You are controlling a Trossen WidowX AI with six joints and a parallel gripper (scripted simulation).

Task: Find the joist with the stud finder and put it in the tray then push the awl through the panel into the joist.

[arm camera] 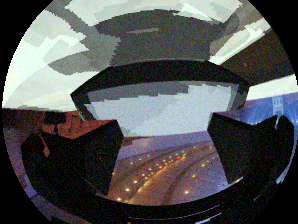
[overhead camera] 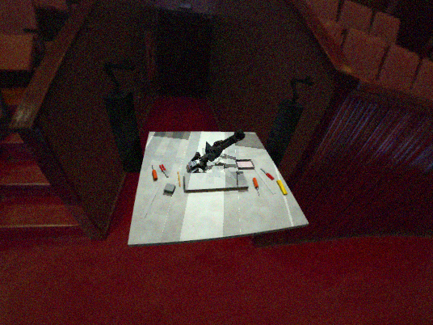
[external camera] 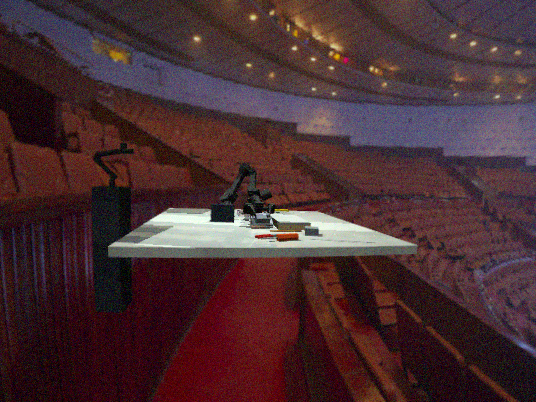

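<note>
My gripper tip is now 10 mm short of the stud finder and 10 mm above it. The rest, counted from my gripper tip: tray: 510 mm to the left, 90 mm behind, 50 mm below; then thin orange tool: 120 mm ahead, 100 mm to the right, 60 mm below; then grey block: 240 mm ahead, 160 mm to the right, 50 mm below.
</note>
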